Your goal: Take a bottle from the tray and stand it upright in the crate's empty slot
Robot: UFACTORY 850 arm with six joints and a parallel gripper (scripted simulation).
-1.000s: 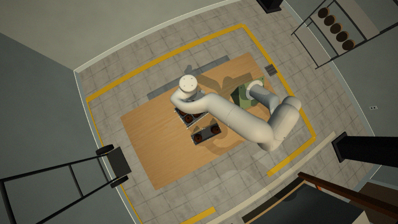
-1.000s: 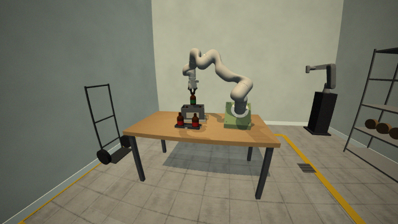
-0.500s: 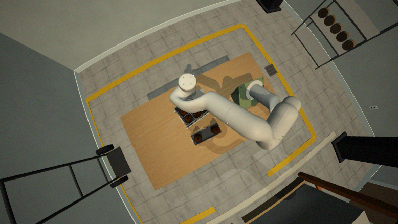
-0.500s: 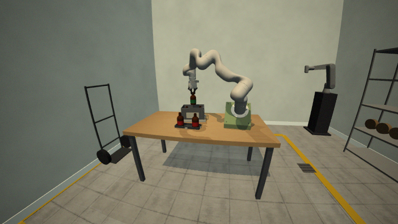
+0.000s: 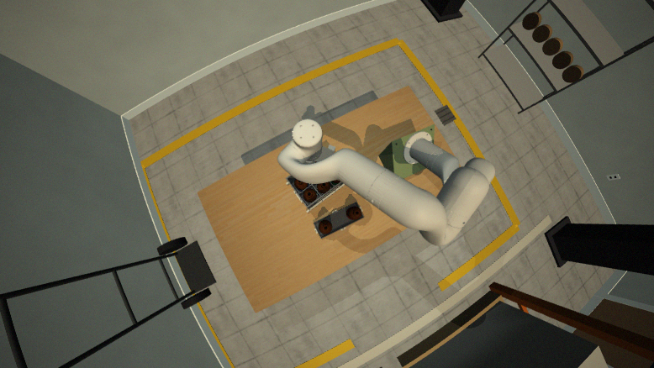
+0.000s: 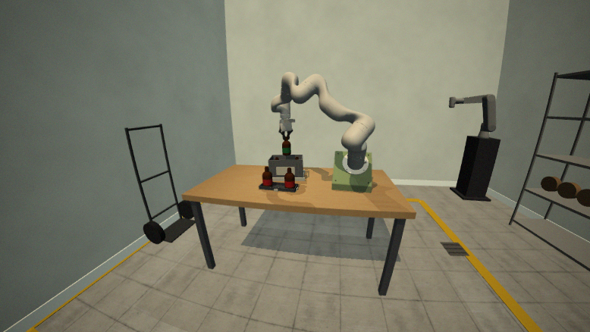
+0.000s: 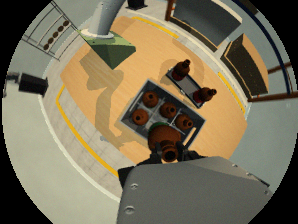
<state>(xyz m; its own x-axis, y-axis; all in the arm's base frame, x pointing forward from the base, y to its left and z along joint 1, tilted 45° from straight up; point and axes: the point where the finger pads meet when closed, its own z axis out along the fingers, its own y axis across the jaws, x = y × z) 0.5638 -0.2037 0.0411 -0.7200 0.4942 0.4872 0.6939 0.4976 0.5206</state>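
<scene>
The grey crate lies 25 cm below my hand, 4 cm to the left of it and 1 cm behind it. Round my hand: dark tray (32 cm below, 29 cm to the left, 2 cm behind).
</scene>
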